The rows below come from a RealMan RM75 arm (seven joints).
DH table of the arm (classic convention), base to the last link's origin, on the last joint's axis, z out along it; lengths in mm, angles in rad. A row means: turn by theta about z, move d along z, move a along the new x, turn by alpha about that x. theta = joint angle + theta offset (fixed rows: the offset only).
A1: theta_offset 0  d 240.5  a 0  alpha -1.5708
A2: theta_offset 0  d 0  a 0  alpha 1.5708
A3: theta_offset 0  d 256  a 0  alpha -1.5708
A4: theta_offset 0  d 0  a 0  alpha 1.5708
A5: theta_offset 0  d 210  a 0  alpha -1.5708
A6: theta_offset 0  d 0  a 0  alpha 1.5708
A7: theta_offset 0  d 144  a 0  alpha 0
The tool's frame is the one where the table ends.
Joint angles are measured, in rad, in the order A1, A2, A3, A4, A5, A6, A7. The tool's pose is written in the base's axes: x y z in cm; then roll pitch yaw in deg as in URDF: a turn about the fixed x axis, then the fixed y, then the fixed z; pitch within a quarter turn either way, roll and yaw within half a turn. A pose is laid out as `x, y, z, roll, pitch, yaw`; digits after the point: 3 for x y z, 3 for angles.
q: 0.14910, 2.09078, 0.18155, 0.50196, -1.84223, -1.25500, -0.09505
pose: 30.969, 20.592, -10.029, -112.316, 48.999, -10.432
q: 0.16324, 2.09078, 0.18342, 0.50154, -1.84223, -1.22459, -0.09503
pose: 30.946, 20.990, -10.351, -114.152, 48.325, -11.987
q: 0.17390, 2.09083, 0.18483, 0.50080, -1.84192, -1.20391, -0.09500
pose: 30.921, 21.290, -10.562, -115.332, 47.827, -12.949
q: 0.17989, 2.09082, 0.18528, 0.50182, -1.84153, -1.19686, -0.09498
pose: 30.834, 21.464, -10.644, -115.752, 47.724, -13.154
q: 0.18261, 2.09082, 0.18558, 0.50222, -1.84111, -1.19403, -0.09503
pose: 30.795, 21.547, -10.673, -115.900, 47.685, -13.218
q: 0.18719, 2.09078, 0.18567, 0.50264, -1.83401, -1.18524, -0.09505
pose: 30.838, 21.690, -10.725, -116.177, 47.607, -13.772
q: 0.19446, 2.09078, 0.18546, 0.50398, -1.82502, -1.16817, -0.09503
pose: 30.885, 21.894, -10.873, -116.940, 47.396, -14.856
